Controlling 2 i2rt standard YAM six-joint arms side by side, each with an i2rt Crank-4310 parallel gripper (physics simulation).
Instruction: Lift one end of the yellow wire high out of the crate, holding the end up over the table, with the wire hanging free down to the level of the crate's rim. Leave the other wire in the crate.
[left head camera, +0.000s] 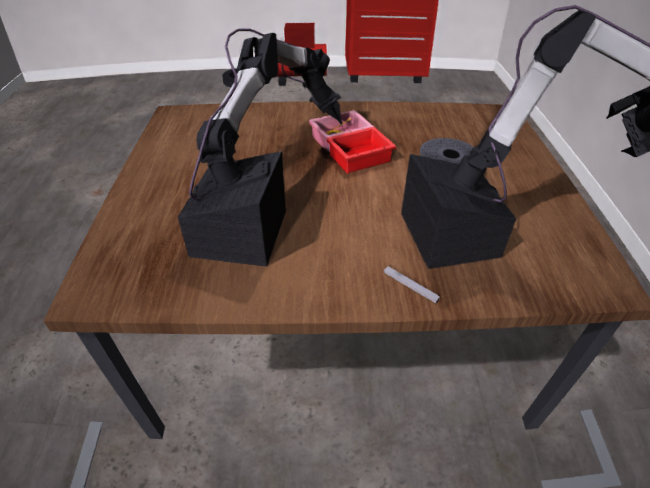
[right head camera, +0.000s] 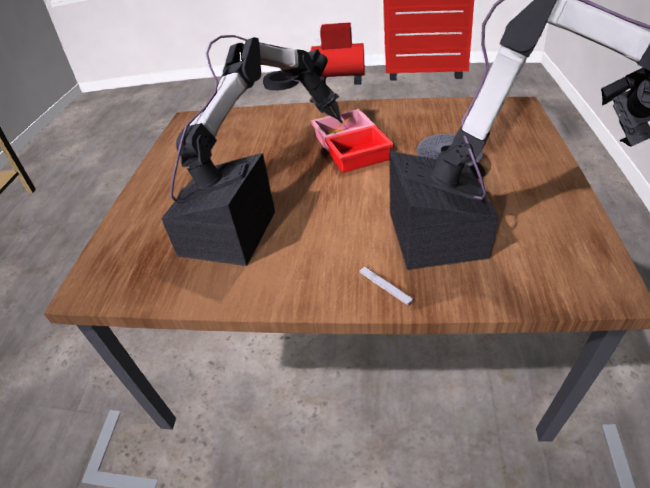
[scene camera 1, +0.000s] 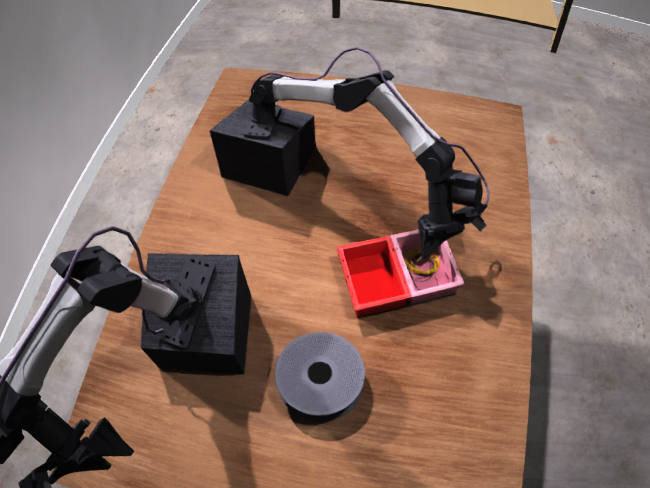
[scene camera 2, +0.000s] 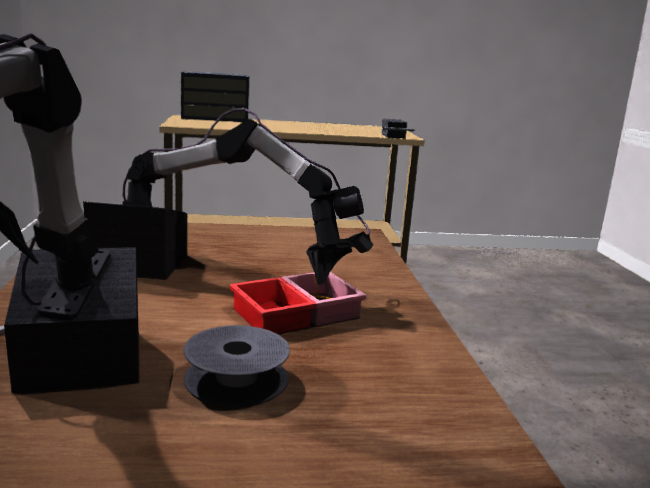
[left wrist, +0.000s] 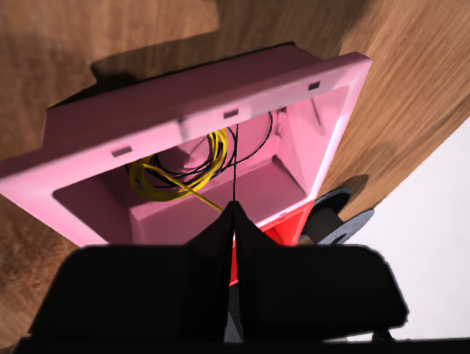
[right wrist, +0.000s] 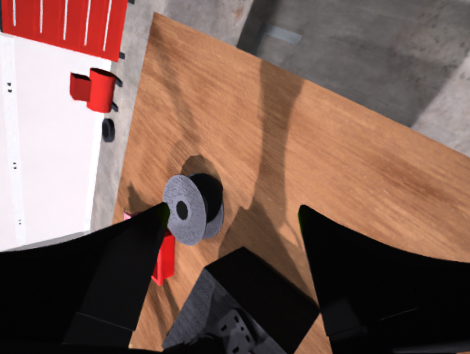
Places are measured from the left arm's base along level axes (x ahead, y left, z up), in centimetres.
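Pixels of known places: left gripper, fingertip midpoint: (left head camera: 341, 123) (right head camera: 342, 122) (scene camera 1: 424, 258) (scene camera 2: 320, 284) (left wrist: 234, 204); right gripper, fingertip midpoint: (left head camera: 616, 133) (right head camera: 613, 121) (scene camera 1: 121, 460) (scene camera 2: 8, 289) (right wrist: 233, 207); left arm's base at its link origin: (left head camera: 231, 182) (right head camera: 212, 185) (scene camera 1: 263, 122); right arm's base at its link origin: (left head camera: 462, 185) (right head camera: 442, 182) (scene camera 1: 188, 302) (scene camera 2: 76, 282) (right wrist: 214, 351).
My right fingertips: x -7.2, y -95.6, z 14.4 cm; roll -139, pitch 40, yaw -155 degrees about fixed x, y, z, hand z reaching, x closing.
Observation:
Ahead of a thing's pixels: the offset from my right fingertips to its top centre. "spot": to the spot under its first point. Level surfaces: height alone.
The yellow wire @[spot: dx +53.2, dy +60.5, dz -29.5 cm] (left wrist: 219, 155) (scene camera 1: 427, 273) is coiled in the pink crate @[dx +53.6, dy +61.6, dz -24.7 cm] (left wrist: 280, 101) (scene camera 1: 446, 289). One length of it rises slantwise to my left gripper (left wrist: 234, 204) (left head camera: 340, 123) (scene camera 1: 426, 257) and passes out of sight at the fingertips; its end is hidden, and I cannot tell whether it is pinched. The black wire @[spot: dx +55.1, dy +61.3, dz -26.1 cm] (left wrist: 235, 165) runs straight up from the crate to the same fingertips, which are shut on it. The left fingertips are low over the pink crate, near rim height. My right gripper (right wrist: 233, 207) (scene camera 1: 120, 458) is open and empty, far from the crate.
A red crate @[dx +40.5, dy +56.9, dz -24.7 cm] (scene camera 1: 348, 273) (scene camera 2: 283, 321) stands against the pink crate. A grey spool @[dx +30.5, dy +29.7, dz -24.4 cm] (scene camera 1: 299, 367) (scene camera 2: 207, 350) (right wrist: 175, 225) stands on the table nearby. Two black arm bases stand on the table @[dz -31.0 cm] (left head camera: 346, 294). A light grey bar @[dx -16.2, dy +54.2, dz -30.0 cm] (left head camera: 411, 284) (right head camera: 386, 286) lies at the front.

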